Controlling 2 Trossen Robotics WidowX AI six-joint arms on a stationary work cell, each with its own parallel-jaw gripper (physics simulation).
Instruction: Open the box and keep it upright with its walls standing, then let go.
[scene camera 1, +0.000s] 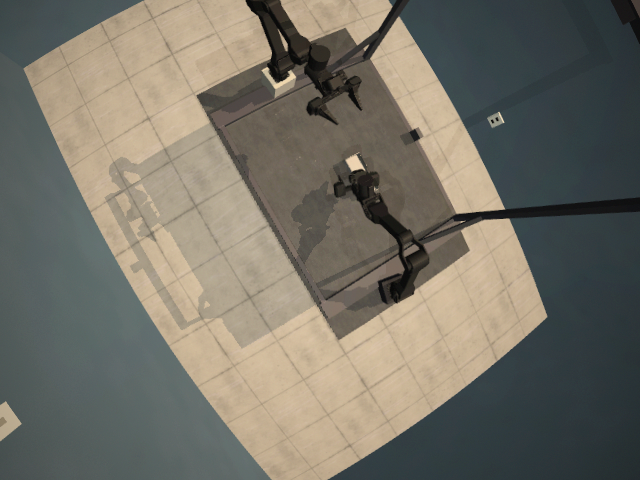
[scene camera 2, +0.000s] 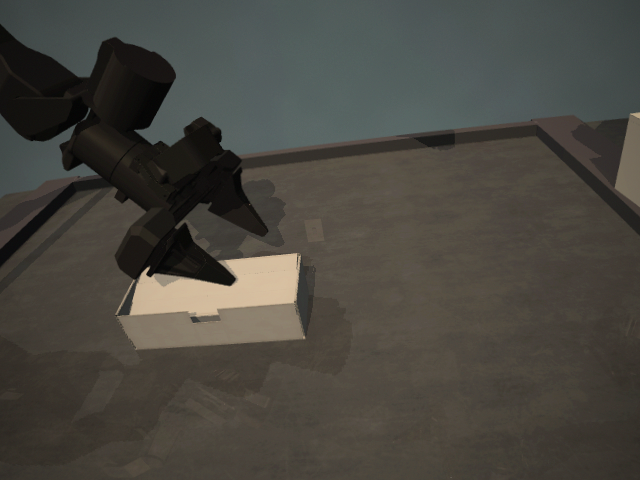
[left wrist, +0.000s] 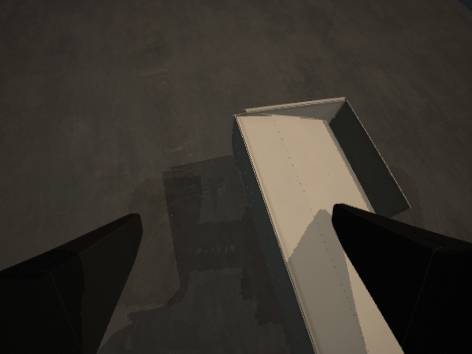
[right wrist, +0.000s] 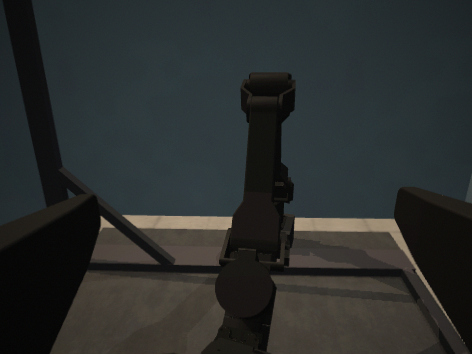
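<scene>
A white cardboard box (scene camera 1: 354, 163) (scene camera 2: 222, 330) (left wrist: 367, 155) stands upright on the dark table. Its lid panel (scene camera 2: 263, 289) (left wrist: 300, 170) slopes down inside the walls, lower at the notched front wall, with a gap there. My left gripper (scene camera 2: 249, 257) (left wrist: 238, 218) is open and empty. In scene camera 2 its nearer finger is over the lid and the other is beyond the box's back edge; I cannot tell if either touches. Its fingertips are hidden in scene camera 1. My right gripper (scene camera 1: 348, 116) is open and empty, away from the box.
The table (scene camera 1: 279, 149) (scene camera 2: 465, 310) has a raised rim (scene camera 2: 372, 147). A white block (scene camera 1: 279, 85) (scene camera 2: 630, 160) stands under the right arm's base. Dark frame bars (scene camera 1: 542, 209) (right wrist: 37, 100) rise at the sides. The left arm (right wrist: 262, 150) shows between the right fingers in the right wrist view.
</scene>
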